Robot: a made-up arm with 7 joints. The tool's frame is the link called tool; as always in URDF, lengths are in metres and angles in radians.
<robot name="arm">
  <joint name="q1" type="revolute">
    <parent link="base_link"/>
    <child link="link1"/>
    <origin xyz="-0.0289 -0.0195 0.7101"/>
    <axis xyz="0 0 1"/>
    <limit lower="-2.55" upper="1.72" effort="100" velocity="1"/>
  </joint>
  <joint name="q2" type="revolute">
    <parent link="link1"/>
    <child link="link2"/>
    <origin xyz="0.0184 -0.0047 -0.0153" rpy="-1.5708 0 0"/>
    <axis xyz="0 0 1"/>
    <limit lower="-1.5" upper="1.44" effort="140" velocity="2.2"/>
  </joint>
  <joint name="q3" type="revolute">
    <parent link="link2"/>
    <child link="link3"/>
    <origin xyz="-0.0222 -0.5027 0.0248" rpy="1.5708 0 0"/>
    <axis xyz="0 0 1"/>
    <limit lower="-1.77" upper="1.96" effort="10" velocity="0.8"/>
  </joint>
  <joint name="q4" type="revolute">
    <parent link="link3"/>
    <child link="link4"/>
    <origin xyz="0.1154 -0.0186 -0.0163" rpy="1.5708 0 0"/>
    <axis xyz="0 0 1"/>
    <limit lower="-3.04" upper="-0.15" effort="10" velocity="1.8"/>
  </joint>
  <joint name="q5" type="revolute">
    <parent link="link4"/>
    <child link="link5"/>
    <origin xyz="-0.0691 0.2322 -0.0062" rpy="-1.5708 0 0"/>
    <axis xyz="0 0 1"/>
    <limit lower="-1.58" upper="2.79" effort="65" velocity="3.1"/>
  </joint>
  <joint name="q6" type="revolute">
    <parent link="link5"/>
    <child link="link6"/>
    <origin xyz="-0.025 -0.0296 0.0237" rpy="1.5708 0 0"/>
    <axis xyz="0 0 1"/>
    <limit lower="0.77" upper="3.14" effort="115" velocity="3"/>
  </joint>
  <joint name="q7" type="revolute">
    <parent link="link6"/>
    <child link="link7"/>
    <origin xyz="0.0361 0.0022 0.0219" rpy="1.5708 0 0"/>
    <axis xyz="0 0 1"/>
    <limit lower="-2.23" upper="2.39" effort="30" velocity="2.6"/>
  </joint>
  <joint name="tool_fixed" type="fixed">
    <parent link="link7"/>
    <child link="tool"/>
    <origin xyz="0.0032 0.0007 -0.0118" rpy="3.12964 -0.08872 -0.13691"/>
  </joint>
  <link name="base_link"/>
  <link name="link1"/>
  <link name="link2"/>
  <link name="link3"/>
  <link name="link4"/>
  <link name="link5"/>
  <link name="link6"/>
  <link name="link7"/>
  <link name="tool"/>
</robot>
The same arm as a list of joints. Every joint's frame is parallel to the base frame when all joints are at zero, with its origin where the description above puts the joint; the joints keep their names.
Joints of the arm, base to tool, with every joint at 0 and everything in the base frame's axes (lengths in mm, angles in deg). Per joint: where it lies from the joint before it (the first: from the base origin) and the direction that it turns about. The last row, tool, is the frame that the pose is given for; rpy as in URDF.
q1: axis 0 0 1 offset -28.9 -19.5 710.1
q2: axis 0 1 0 offset 18.4 -4.7 -15.3
q3: axis 0 0 1 offset -22.2 24.8 502.7
q4: axis 0 -1 0 offset 115.4 -18.6 -16.3
q5: axis 0 0 1 offset -69.1 6.2 232.2
q6: axis 0 -1 0 offset -25 -29.6 23.7
q7: axis 0 0 -1 offset 36.1 -21.9 2.2
tool: offset 3.2 -0.7 11.8 rpy -0.68 5.08 7.84
Joint limits (deg, base to tool): -146.1..98.55 -85.94..82.51 -101.41..112.3 -174.18..-8.59 -90.53..159.86 44.12..179.91 -127.77..136.94

